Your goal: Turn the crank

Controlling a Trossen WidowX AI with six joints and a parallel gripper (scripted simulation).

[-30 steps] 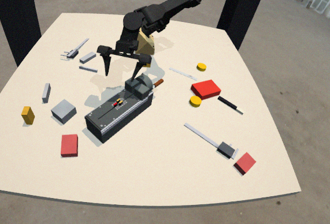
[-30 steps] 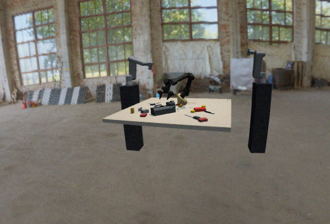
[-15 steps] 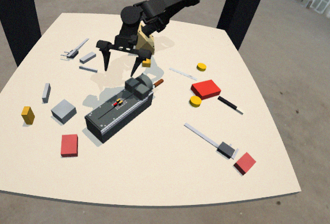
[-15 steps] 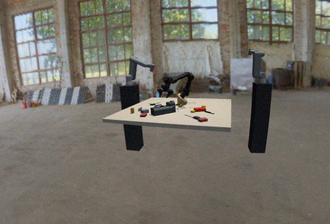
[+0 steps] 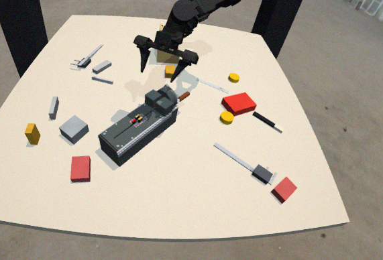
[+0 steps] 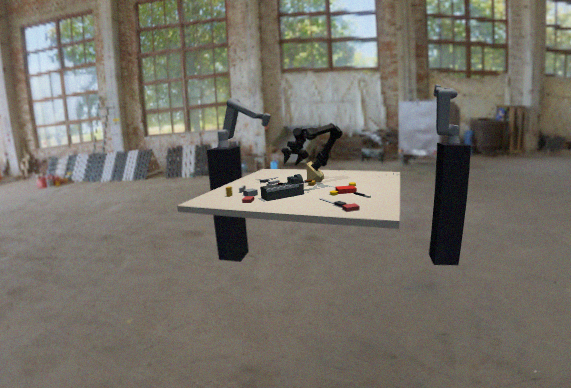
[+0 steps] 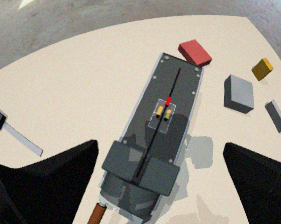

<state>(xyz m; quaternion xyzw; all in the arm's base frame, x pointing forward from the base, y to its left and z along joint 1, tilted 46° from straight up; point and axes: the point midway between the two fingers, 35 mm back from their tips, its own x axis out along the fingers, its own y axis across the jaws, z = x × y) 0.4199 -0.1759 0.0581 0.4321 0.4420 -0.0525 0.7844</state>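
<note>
Right now the crank is 110 mm below my gripper tip, 90 mm to the left of it and 50 mm behind it. Round my gripper tip: brown handle: 120 mm below, 110 mm to the left, 50 mm behind; grey cube: 270 mm to the right, 180 mm below, 30 mm ahead; red pointer: 120 mm below, 60 mm to the right, 60 mm ahead.
</note>
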